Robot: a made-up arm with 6 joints. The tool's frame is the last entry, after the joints. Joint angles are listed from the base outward. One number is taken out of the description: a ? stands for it. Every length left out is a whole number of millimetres.
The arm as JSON. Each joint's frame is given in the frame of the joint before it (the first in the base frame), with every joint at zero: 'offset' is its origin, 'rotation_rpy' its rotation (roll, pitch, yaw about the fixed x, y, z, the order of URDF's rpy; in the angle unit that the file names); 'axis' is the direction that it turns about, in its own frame. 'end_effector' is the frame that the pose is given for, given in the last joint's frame.
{
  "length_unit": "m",
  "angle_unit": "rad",
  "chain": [
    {
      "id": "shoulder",
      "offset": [
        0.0,
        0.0,
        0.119
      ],
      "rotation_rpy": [
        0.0,
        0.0,
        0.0
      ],
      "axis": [
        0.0,
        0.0,
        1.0
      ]
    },
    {
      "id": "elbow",
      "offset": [
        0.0,
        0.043,
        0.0
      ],
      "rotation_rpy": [
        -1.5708,
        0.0,
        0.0
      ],
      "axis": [
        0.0,
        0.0,
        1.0
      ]
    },
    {
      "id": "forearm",
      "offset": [
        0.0,
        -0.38,
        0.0
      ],
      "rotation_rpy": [
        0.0,
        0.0,
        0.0
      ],
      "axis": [
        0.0,
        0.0,
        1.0
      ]
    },
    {
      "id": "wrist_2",
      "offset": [
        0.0,
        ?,
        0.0
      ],
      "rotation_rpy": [
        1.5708,
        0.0,
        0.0
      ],
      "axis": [
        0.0,
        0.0,
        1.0
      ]
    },
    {
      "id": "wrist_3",
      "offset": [
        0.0,
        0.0,
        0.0
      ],
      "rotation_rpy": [
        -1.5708,
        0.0,
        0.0
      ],
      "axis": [
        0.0,
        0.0,
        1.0
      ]
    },
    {
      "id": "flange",
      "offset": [
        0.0,
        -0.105,
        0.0
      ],
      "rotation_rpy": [
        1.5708,
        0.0,
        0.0
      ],
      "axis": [
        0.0,
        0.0,
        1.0
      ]
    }
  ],
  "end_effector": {
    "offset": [
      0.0,
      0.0,
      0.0
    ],
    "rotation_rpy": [
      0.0,
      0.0,
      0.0
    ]
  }
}
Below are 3 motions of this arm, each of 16 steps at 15 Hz.
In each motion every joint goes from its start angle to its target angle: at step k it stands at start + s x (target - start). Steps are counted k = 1, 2, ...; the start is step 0. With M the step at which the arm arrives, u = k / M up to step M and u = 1 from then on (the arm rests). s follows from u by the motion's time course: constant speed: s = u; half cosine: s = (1 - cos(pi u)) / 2; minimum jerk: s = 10 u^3 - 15 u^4 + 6 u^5.
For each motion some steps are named. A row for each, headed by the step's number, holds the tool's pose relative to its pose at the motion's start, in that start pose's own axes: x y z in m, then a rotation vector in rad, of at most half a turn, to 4 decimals.
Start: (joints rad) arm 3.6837 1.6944 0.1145 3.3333 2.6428 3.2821
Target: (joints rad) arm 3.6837 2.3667 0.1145 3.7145 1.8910 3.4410
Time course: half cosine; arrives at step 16
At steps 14, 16:
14: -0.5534 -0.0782 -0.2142 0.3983 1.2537 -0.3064
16: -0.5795 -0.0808 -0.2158 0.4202 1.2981 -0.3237

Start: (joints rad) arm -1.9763 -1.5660 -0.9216 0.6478 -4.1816 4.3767
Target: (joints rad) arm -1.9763 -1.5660 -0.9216 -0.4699 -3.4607 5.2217
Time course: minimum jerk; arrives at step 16
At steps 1, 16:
1: 0.0002 0.0002 0.0000 -0.0022 0.0015 0.0031
16: 0.0020 0.0840 -0.0421 -0.6356 0.8455 1.6573

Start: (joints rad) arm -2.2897 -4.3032 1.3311 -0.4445 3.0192 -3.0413
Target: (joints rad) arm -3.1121 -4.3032 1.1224 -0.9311 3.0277 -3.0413
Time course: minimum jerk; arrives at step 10
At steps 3, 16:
3: 0.0001 0.0424 -0.0001 0.0081 0.0375 -0.0531
16: 0.1207 0.2552 0.0068 0.1374 0.1604 -0.3251

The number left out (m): -0.657
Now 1 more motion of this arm.
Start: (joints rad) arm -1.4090 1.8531 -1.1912 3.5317 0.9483 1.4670
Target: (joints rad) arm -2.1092 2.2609 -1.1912 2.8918 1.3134 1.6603
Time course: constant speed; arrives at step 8
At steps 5, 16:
5: 0.3577 -0.0800 -0.0924 0.0444 -0.4348 -0.5365
16: 0.5526 -0.2092 -0.1420 -0.0427 -0.7051 -0.7961

